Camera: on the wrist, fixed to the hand. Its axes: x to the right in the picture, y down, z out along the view.
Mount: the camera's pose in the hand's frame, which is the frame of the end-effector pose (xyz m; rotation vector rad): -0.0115 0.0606 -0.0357 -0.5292 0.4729 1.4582
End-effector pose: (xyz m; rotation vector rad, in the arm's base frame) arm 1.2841 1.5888 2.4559 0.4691 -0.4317 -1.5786
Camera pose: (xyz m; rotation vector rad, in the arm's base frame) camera 1.3548 1.5970 2.4590 0.0199 0.0757 -0.1044
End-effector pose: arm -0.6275 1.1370 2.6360 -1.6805 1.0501 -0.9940
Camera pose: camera -0.6773 1.1236 2.5868 -0.5568 2.4287 -0.0759
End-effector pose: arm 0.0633 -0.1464 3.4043 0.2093 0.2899 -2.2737
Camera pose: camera 0.1186 -0.1672 3.3644 0.4744 0.6804 -0.6515
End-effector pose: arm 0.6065 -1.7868 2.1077 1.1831 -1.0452 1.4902
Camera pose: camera 0.5417 -1.7663 2.0862 -0.5353 -1.8964 2.1025
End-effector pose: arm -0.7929 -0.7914 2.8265 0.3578 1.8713 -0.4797
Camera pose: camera -0.7900 -0.7213 2.8388 1.3574 1.5615 1.1253
